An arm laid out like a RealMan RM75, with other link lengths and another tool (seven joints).
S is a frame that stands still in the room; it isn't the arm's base.
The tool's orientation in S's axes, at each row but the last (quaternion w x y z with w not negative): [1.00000, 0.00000, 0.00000, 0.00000]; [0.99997, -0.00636, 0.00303, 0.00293]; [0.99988, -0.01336, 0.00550, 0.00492]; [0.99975, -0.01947, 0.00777, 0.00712]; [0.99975, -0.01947, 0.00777, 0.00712]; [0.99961, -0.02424, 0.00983, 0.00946]
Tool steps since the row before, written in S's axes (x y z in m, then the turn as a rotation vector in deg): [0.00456, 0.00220, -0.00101, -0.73, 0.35, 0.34]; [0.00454, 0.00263, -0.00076, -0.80, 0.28, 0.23]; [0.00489, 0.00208, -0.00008, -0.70, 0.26, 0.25]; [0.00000, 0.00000, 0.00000, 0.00, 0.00, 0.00]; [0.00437, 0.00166, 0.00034, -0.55, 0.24, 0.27]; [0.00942, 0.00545, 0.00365, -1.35, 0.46, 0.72]
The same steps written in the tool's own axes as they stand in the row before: [0.00456, 0.00220, -0.00101, -0.73, 0.35, 0.34]; [0.00456, 0.00261, -0.00070, -0.80, 0.28, 0.23]; [0.00491, 0.00203, 0.00003, -0.70, 0.26, 0.25]; [0.00000, 0.00000, 0.00000, 0.00, 0.00, 0.00]; [0.00439, 0.00158, 0.00047, -0.55, 0.24, 0.27]; [0.00944, 0.00508, 0.00409, -1.36, 0.45, 0.72]
